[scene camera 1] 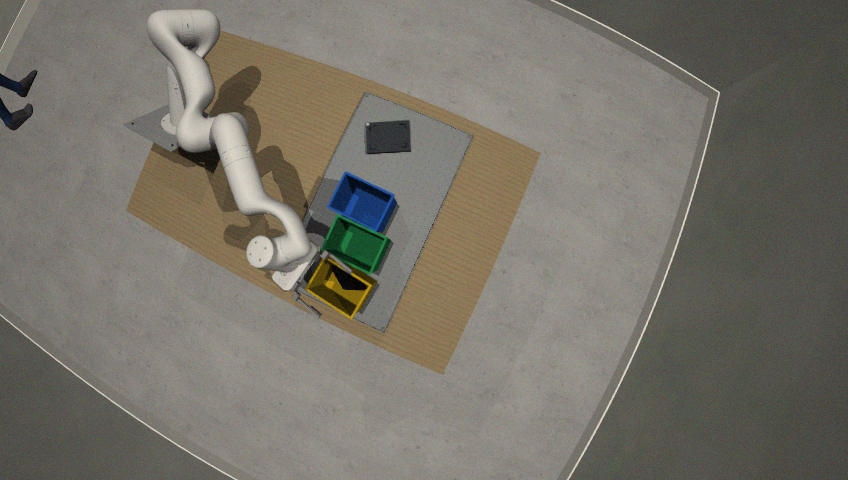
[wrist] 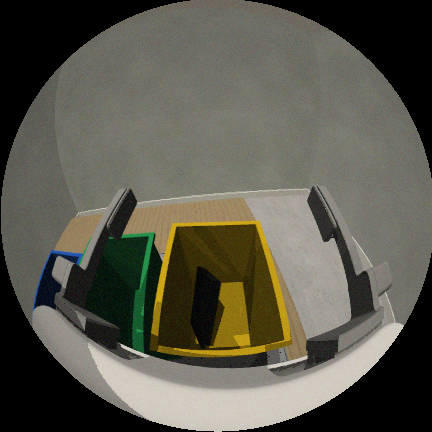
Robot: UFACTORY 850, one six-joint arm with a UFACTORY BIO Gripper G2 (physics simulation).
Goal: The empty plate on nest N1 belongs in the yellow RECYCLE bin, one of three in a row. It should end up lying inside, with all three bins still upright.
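Observation:
The black plate (scene camera 1: 351, 281) (wrist: 205, 307) is inside the yellow bin (scene camera 1: 364, 300) (wrist: 273, 280). In the wrist view it is steeply tilted, close to the bin's left wall, and its lower part is in shadow. My gripper (scene camera 1: 335, 293) (wrist: 223, 213) is open and empty, its fingers spread wider than the yellow bin, one on each side above it. The yellow bin stands upright. The dark nest (scene camera 1: 387, 136) at the far end of the grey board holds no plate; its label cannot be read.
The green bin (scene camera 1: 381, 256) (wrist: 145, 270) stands upright close beside the yellow one, under the left finger in the wrist view. The blue bin (scene camera 1: 368, 183) (wrist: 48, 270) stands upright beyond it. All three stand on the grey board (scene camera 1: 425, 172), on the wooden table (scene camera 1: 476, 237).

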